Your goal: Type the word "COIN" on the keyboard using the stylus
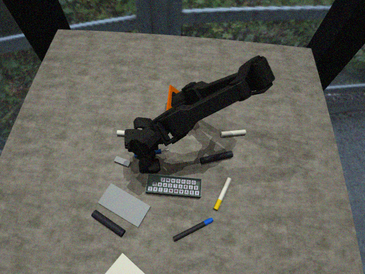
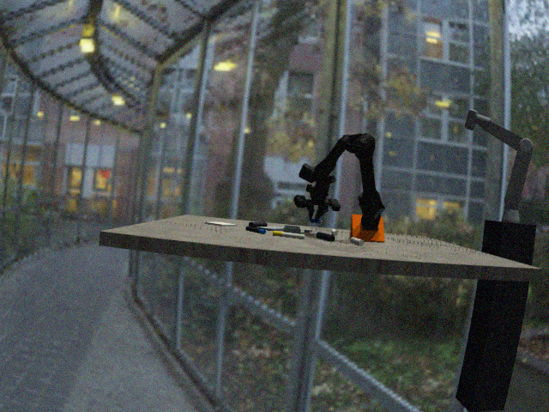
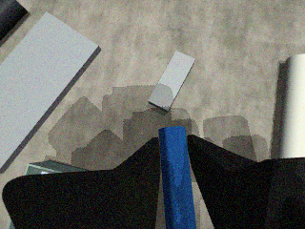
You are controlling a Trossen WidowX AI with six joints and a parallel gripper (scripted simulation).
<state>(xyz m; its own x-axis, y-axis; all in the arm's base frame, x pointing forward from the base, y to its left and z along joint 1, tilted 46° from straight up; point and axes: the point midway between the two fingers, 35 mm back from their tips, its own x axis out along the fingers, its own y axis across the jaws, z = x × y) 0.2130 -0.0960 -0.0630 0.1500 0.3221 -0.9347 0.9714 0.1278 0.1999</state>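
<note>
The blue stylus lies 7 cm to the left of my gripper tip and 2 cm behind it. Round my gripper tip: stylus tip: 10 cm to the left, 2 cm behind; then grey flat pad: 16 cm ahead, 5 cm below, 3 cm to the right; then grey block: 6 cm to the right, 5 cm below, 1 cm ahead.
</note>
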